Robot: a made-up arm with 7 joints. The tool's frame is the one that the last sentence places.
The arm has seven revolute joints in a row. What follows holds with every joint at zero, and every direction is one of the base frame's. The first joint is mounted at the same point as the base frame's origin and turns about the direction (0.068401, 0.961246, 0.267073), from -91.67 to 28.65 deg. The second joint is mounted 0.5 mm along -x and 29.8 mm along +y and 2 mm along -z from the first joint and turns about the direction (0.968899, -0.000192, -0.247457), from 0 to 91.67 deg. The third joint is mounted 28.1 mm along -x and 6.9 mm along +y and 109.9 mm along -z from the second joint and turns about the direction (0.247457, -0.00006, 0.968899), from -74.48 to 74.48 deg. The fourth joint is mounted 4.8 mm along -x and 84.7 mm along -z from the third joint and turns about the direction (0.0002, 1, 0.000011), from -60 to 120 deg. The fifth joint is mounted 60.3 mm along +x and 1.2 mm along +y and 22 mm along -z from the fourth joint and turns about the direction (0.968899, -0.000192, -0.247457), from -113 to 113 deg. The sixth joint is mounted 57.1 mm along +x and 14.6 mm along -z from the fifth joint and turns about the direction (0.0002, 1, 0.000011), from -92.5 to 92.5 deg. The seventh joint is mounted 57.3 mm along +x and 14.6 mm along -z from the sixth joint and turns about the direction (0.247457, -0.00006, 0.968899), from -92.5 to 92.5 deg. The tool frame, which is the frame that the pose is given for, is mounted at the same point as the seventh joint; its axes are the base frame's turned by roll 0, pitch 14.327 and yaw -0.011 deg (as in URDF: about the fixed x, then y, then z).
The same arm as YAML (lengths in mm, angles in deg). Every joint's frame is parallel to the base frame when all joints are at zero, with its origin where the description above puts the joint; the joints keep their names.
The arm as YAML. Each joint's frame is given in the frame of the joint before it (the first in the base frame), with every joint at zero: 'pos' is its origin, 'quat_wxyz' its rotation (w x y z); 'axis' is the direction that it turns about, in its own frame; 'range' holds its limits. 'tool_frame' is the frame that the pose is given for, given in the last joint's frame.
length_unit: mm
angle_unit: deg
joints:
  - joint: joint 1
    pos: [0.0, 0.0, 0.0]
    quat_wxyz: [1.0, 0.0, 0.0, 0.0]
    axis: [0.068403, 0.961235, 0.26711]
    range: [-91.67, 28.65]
  - joint: joint 2
    pos: [-0.5, 29.8, -2.0]
    quat_wxyz: [1.0, 0.0, 0.0, 0.0]
    axis: [0.968889, -0.0002, -0.247497]
    range: [0.0, 91.67]
  - joint: joint 3
    pos: [-28.1, 6.9, -109.9]
    quat_wxyz: [1.0, 0.0, 0.0, 0.0]
    axis: [0.247497, -0.0001, 0.968889]
    range: [-74.48, 74.48]
  - joint: joint 4
    pos: [-4.8, 0.0, -84.7]
    quat_wxyz: [1.0, 0.0, 0.0, 0.0]
    axis: [0.0002, 1.0, 0.0]
    range: [-60.0, 120.0]
  - joint: joint 5
    pos: [60.3, 1.2, -22.0]
    quat_wxyz: [1.0, 0.0, 0.0, 0.0]
    axis: [0.968889, -0.0002, -0.247497]
    range: [-113.0, 113.0]
  - joint: joint 6
    pos: [57.1, 0.0, -14.6]
    quat_wxyz: [1.0, 0.0, 0.0, 0.0]
    axis: [0.0002, 1.0, 0.0]
    range: [-92.5, 92.5]
  - joint: joint 7
    pos: [57.3, 0.0, -14.6]
    quat_wxyz: [1.0, 0.0, 0.0, 0.0]
    axis: [0.247497, -0.0001, 0.968889]
    range: [-92.5, 92.5]
tool_frame:
  pos: [0.0, 0.0, 0.0]
  quat_wxyz: [0.992194, 0.000012, 0.124701, -0.000095]

